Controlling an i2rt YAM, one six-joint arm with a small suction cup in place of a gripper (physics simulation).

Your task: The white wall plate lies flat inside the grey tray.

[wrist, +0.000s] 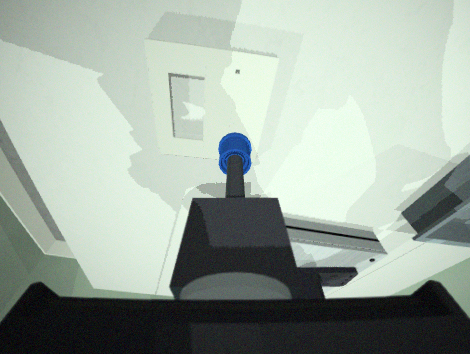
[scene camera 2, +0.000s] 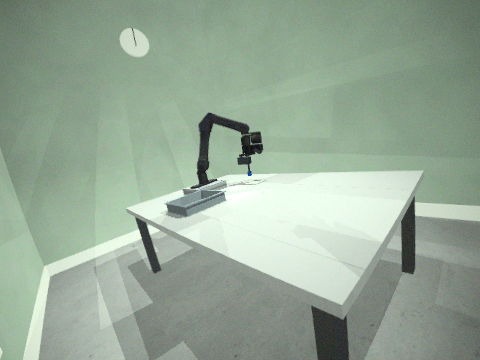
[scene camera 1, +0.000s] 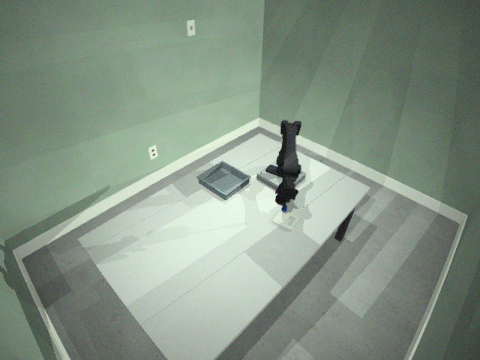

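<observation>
The white wall plate lies flat on the table, outside the grey tray. It has a rectangular opening and a small hole. My gripper, a blue suction cup, points down a little above the plate, with a small gap in scene camera 2. In the wrist view it overlaps the plate's edge nearest the arm base. The cup is open and holds nothing. The grey tray stands apart from the plate, beside the arm's base, and no plate shows in it.
The arm's base mount stands between the tray and the table's right part in scene camera 1. The white table stands on dark legs. Green walls rise behind the table. A round clock hangs on one wall.
</observation>
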